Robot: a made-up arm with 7 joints. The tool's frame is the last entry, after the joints.
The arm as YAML. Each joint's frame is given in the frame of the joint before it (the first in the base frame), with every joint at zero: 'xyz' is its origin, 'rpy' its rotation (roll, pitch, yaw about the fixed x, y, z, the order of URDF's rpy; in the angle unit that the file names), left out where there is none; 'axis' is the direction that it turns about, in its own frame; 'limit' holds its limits. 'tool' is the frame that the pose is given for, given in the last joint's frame.
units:
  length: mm
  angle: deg
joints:
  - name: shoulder
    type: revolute
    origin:
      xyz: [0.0, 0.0, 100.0]
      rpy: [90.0, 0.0, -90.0]
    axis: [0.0, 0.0, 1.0]
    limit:
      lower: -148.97
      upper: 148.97
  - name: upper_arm
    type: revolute
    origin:
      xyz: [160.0, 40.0, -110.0]
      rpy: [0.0, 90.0, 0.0]
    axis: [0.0, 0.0, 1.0]
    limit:
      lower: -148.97
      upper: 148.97
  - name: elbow
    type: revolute
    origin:
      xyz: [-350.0, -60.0, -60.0]
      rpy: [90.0, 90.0, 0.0]
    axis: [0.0, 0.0, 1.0]
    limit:
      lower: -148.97
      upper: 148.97
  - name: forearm
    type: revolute
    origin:
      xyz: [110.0, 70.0, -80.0]
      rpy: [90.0, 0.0, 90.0]
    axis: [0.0, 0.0, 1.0]
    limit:
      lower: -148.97
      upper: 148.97
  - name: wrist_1
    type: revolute
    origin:
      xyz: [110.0, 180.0, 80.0]
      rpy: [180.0, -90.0, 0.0]
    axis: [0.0, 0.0, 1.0]
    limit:
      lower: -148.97
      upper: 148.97
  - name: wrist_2
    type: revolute
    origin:
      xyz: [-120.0, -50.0, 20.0]
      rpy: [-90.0, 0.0, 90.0]
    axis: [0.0, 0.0, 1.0]
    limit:
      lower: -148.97
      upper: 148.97
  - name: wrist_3
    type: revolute
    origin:
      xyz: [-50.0, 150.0, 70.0]
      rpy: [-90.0, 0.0, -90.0]
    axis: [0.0, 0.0, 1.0]
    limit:
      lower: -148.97
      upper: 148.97
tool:
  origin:
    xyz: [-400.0, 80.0, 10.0]
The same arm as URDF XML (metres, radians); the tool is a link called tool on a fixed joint. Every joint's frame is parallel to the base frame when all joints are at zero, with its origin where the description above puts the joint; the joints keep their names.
<robot name="arm">
  <joint name="tool_fixed" type="fixed">
    <parent link="link7"/>
    <child link="tool"/>
    <origin xyz="-0.4 0.08 0.01" rpy="0 0 0"/>
  </joint>
  <joint name="wrist_3" type="revolute">
    <parent link="link6"/>
    <child link="link7"/>
    <origin xyz="-0.15 -0.07 -0.05" rpy="0 0 0"/>
    <axis xyz="0 0 1"/>
    <limit lower="-2.6" upper="2.6"/>
  </joint>
  <joint name="wrist_2" type="revolute">
    <parent link="link5"/>
    <child link="link6"/>
    <origin xyz="0.02 -0.12 -0.05" rpy="0 0 0"/>
    <axis xyz="0 -1 0"/>
    <limit lower="-2.6" upper="2.6"/>
  </joint>
  <joint name="wrist_1" type="revolute">
    <parent link="link4"/>
    <child link="link5"/>
    <origin xyz="0.11 0.08 -0.18" rpy="0 0 0"/>
    <axis xyz="1 0 0"/>
    <limit lower="-2.6" upper="2.6"/>
  </joint>
  <joint name="forearm" type="revolute">
    <parent link="link3"/>
    <child link="link4"/>
    <origin xyz="0.07 0.11 0.08" rpy="0 0 0"/>
    <axis xyz="0 1 0"/>
    <limit lower="-2.6" upper="2.6"/>
  </joint>
  <joint name="elbow" type="revolute">
    <parent link="link2"/>
    <child link="link3"/>
    <origin xyz="-0.35 0.06 -0.06" rpy="0 0 0"/>
    <axis xyz="0 0 -1"/>
    <limit lower="-2.6" upper="2.6"/>
  </joint>
  <joint name="upper_arm" type="revolute">
    <parent link="link1"/>
    <child link="link2"/>
    <origin xyz="0.11 -0.16 0.04" rpy="0 0 0"/>
    <axis xyz="0 -1 0"/>
    <limit lower="-2.6" upper="2.6"/>
  </joint>
  <joint name="shoulder" type="revolute">
    <parent link="base_link"/>
    <child link="link1"/>
    <origin xyz="0 0 0.1" rpy="0 0 0"/>
    <axis xyz="-1 0 0"/>
    <limit lower="-2.6" upper="2.6"/>
  </joint>
  <link name="base_link"/>
  <link name="link1"/>
  <link name="link2"/>
  <link name="link3"/>
  <link name="link4"/>
  <link name="link5"/>
  <link name="link6"/>
  <link name="link7"/>
  <link name="tool"/>
</robot>

